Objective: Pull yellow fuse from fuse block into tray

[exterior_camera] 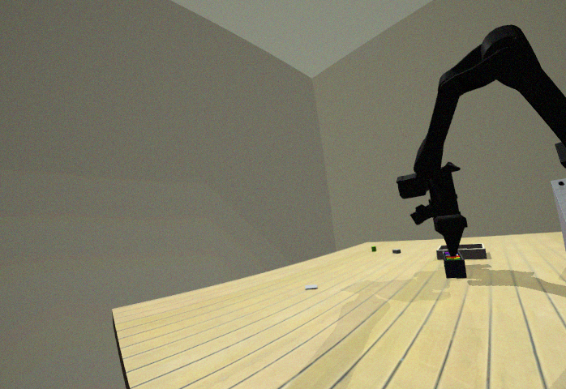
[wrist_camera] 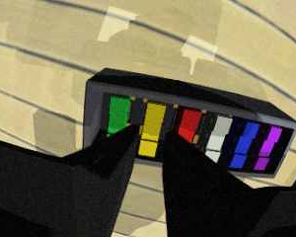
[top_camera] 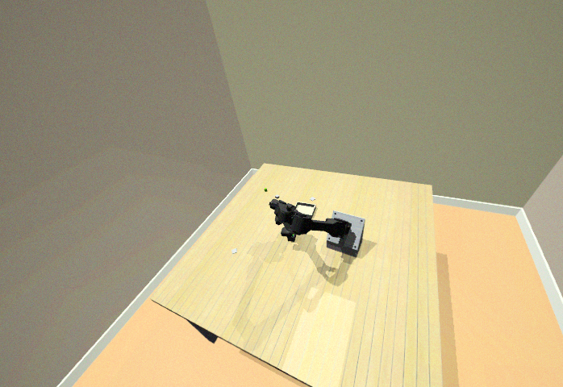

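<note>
My gripper tip is 2 cm above the yellow fuse. Round my gripper tip: white fuse: 3 cm to the right, 2 cm below, 1 cm ahead; red fuse: 2 cm to the right, 2 cm below, 1 cm ahead; green fuse: 2 cm to the left, 2 cm below, 1 cm behind.
</note>
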